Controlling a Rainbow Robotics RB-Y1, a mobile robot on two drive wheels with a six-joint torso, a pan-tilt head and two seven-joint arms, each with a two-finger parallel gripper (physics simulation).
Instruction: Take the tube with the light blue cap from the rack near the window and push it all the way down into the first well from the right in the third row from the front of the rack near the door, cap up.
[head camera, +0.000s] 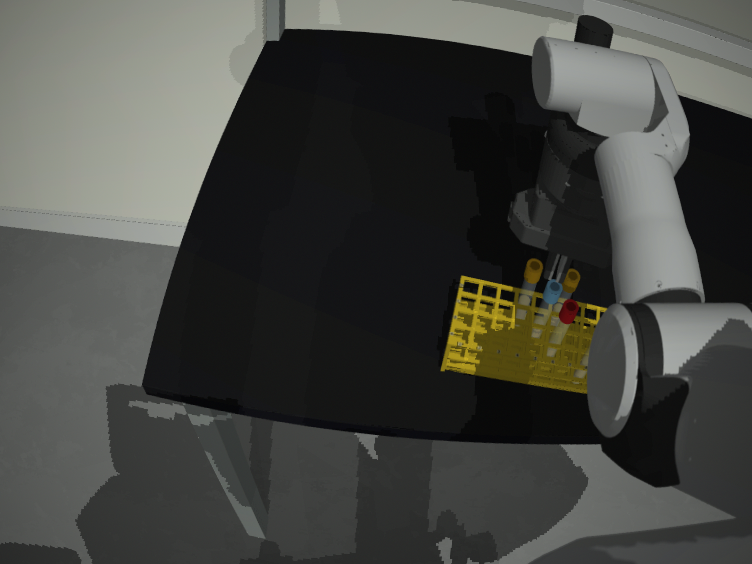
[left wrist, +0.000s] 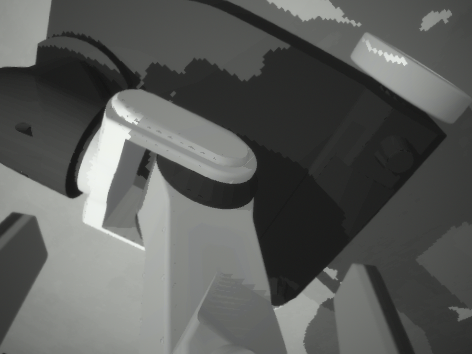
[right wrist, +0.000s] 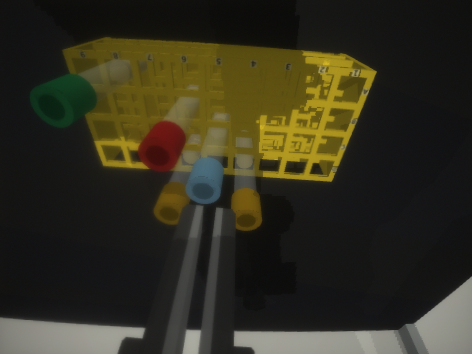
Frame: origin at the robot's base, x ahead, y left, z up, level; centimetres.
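Seen in the pictures: left gripper, fingertip midpoint: (left wrist: 191, 260); right gripper, fingertip midpoint: (head camera: 554, 274) (right wrist: 208, 219).
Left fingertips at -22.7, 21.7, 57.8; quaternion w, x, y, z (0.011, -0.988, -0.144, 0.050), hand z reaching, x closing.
A point is followed by its place in that frame, as x, y, z.
A tube with a light blue cap (head camera: 552, 292) {39.7, -30.5, 88.1} (right wrist: 204, 180) {39.8, -30.6, 88.1} stands cap up in a yellow rack (head camera: 504, 363) {37.5, -26.0, 79.2} (right wrist: 255, 82) {38.7, -27.1, 79.1}, between two orange-capped tubes and beside a red-capped one. My right gripper (head camera: 557, 271) {40.6, -30.5, 90.1} (right wrist: 208, 219) {40.6, -30.5, 90.1} is shut and empty, its fingertips close together right by the light blue cap, on the side away from the rack's middle. Whether they touch the cap I cannot tell. My left gripper (left wrist: 191, 260) {-22.7, 21.7, 57.8} is open and empty, with its fingers wide apart. A second rack does not show, and neither does a window or a door. The arm hides the rack's right end in the head view.
Orange-capped tubes (head camera: 533, 271) {42.8, -29.3, 88.1} (right wrist: 246, 208) {42.6, -29.4, 88.0} flank the fingertips. A red-capped tube (head camera: 568, 311) {37.0, -31.5, 88.1} (right wrist: 162, 145) {37.2, -31.5, 88.1} and a green-capped tube (right wrist: 63, 100) {33.7, -34.2, 88.1} also stand in the rack. The black table top (head camera: 340, 242) {59.7, -12.6, 76.2} reaches far left of the rack in the head view.
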